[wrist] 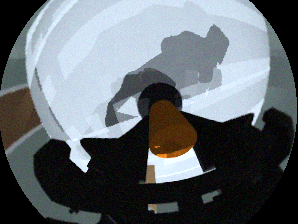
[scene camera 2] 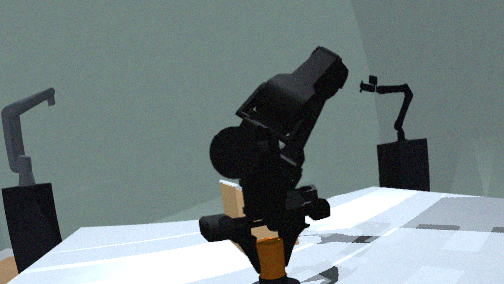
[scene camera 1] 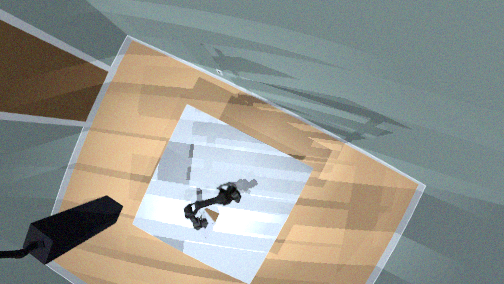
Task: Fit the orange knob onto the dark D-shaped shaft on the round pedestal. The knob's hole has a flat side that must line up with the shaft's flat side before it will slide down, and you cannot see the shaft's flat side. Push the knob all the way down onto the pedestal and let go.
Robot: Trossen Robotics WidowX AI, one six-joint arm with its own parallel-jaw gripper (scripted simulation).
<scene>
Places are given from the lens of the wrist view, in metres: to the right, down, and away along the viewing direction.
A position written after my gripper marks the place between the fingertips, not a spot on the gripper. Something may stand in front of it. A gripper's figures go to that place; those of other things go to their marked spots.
my gripper (wrist: 163, 116): 0.02, 0.01, 0.10
orange knob (wrist: 170, 135): 0.02, 0.02, 0.05
dark round pedestal (wrist: 151, 93): 0.01, -0.03, 0.12
The marked spots on the dark round pedestal and the orange knob are 0.08 m apart.
</scene>
